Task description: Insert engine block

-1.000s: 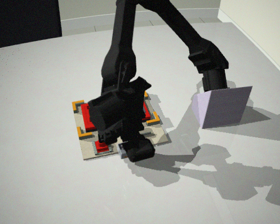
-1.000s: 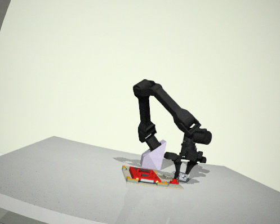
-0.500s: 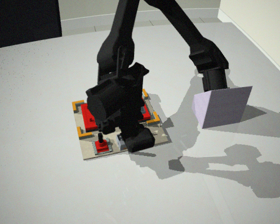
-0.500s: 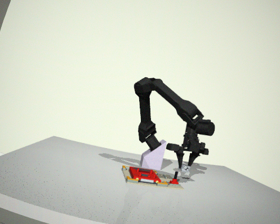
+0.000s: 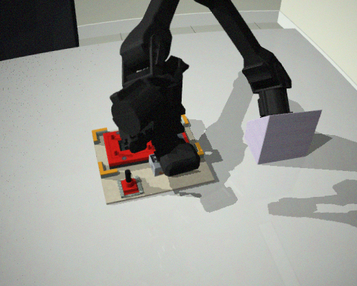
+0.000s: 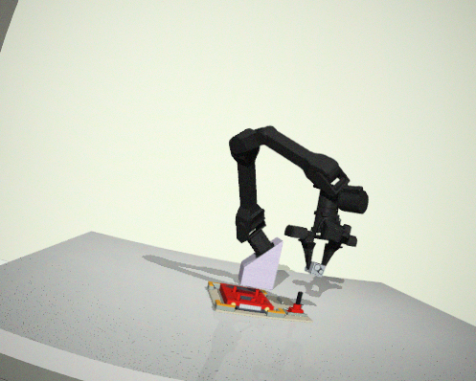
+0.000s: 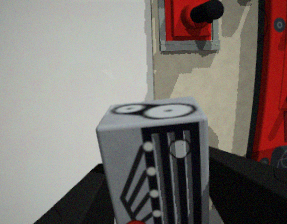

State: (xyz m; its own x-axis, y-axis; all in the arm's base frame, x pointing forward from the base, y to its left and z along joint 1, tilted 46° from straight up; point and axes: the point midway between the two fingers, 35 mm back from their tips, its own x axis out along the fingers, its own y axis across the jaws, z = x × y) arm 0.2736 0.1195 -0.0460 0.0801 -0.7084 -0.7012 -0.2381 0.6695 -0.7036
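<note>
Now: gripper tip 7 cm short of the black peg, 4 cm to the left of it and 8 cm above it. The rest, counted from my gripper tip: engine block (1 cm to the right); then beige baseplate (3 cm ahead, 14 cm to the right, 10 cm below).
</note>
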